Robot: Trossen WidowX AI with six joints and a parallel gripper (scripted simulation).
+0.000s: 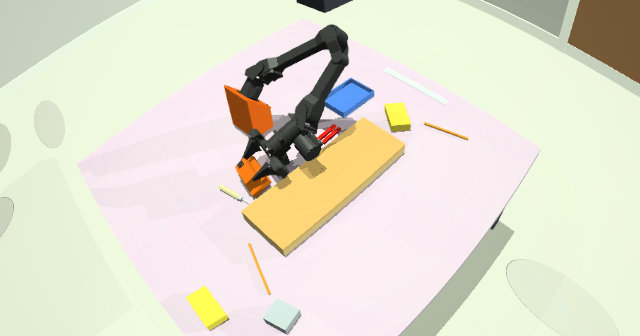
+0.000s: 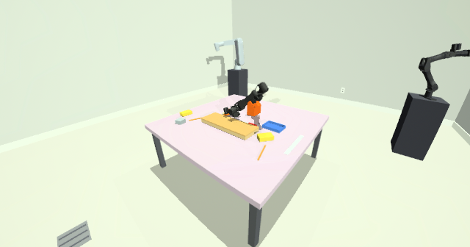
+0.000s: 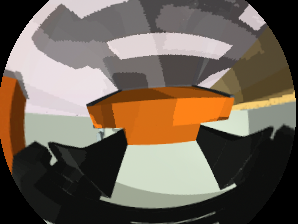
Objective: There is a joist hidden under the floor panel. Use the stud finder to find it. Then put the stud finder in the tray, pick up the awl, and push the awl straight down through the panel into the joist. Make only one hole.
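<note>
Right now my gripper tip is 10 mm past the orange stud finder. From my gripper tip the other things lie so: blue tray: 40 mm behind, 490 mm to the left, 50 mm below; then grey block: 410 mm ahead, 240 mm to the right, 40 mm below; then awl: 20 mm ahead, 60 mm to the right, 50 mm below.
</note>
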